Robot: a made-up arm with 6 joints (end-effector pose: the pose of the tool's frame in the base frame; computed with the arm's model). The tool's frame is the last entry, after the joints. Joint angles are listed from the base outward.
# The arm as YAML. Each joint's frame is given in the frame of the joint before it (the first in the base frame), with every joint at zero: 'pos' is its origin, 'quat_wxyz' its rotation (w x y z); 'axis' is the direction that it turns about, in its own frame. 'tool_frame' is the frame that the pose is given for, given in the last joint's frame.
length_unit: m
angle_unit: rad
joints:
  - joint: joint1
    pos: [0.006, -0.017, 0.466]
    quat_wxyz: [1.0, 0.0, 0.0, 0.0]
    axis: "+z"
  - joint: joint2
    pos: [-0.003, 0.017, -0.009]
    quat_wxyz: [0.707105, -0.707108, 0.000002, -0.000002]
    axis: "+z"
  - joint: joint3
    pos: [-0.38, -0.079, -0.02]
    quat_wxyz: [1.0, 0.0, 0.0, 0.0]
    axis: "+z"
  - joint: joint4
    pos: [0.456, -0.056, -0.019]
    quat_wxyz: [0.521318, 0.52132, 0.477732, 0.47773]
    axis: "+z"
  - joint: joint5
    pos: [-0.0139, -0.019, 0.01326]
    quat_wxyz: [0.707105, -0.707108, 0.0, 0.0]
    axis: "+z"
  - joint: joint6
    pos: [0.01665, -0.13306, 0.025]
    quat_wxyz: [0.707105, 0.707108, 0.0, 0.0]
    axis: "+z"
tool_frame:
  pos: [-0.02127, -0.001, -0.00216]
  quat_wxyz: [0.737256, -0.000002, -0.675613, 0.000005]
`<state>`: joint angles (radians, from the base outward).
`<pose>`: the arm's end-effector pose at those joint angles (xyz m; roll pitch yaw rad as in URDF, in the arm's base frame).
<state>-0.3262 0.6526 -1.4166 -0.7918 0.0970 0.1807</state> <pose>0.1201 -0.0739 1.2166 -0.5004 -0.7049 -0.4822</pose>
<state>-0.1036 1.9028 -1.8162 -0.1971 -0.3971 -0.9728</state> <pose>0.7932 -0.0863 0.8622 -1.1547 -0.3556 -0.1079</pose>
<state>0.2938 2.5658 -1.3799 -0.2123 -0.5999 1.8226</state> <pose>0.6876 0.1667 0.1085 1.7597 0.4910 0.5281</pose>
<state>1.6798 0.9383 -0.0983 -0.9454 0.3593 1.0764</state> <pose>0.0376 0.2591 0.4081 -0.2609 0.9958 1.1593</pose>
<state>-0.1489 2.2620 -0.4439 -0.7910 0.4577 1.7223</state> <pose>0.1828 -0.1214 0.1290 -1.7580 0.9794 -2.8373</pose>
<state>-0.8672 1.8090 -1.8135 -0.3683 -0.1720 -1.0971</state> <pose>0.5067 -0.5890 0.8982 -1.4544 -0.2427 -0.8930</pose>
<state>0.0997 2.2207 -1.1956 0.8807 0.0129 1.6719</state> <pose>0.6516 0.0217 0.2253 2.6245 0.8715 0.1904</pose>
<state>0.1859 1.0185 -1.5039 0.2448 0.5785 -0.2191</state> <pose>0.3739 0.0527 1.1100 -0.0140 0.0794 0.3176</pose>
